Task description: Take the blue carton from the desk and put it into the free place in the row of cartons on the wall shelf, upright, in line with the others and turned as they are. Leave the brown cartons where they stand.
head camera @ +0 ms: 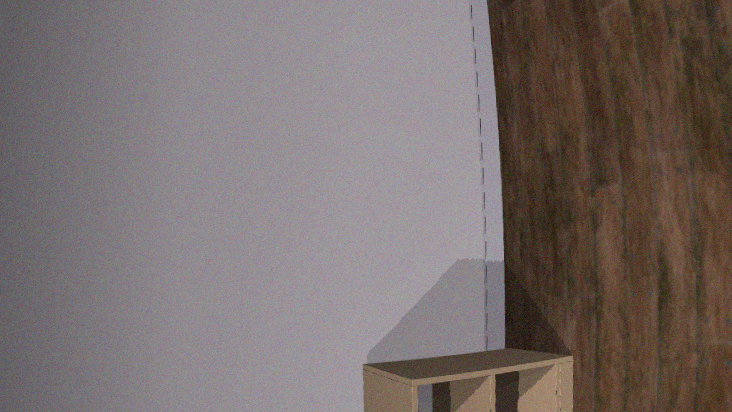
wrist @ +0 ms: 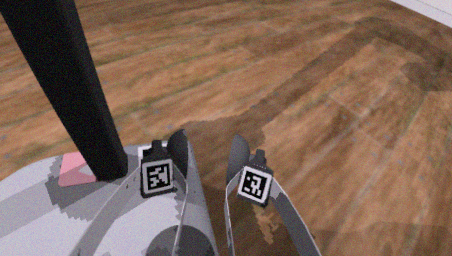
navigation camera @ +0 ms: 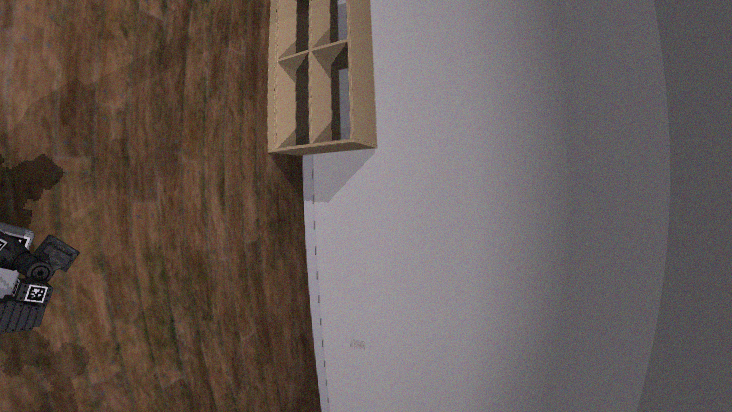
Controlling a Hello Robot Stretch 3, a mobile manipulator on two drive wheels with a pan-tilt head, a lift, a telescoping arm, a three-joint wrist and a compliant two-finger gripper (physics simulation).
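My gripper is open and empty in the wrist view. Its two dark fingertips stand apart above the floor, beside my own base. In the navigation camera view, part of my wrist shows at the left edge. The blue carton, the desk, the wall shelf and the brown cartons do not show in the present views.
A light wooden cube shelf unit stands against the pale wall. The brown wood floor runs along the wall. A black mast rises from my base in the wrist view.
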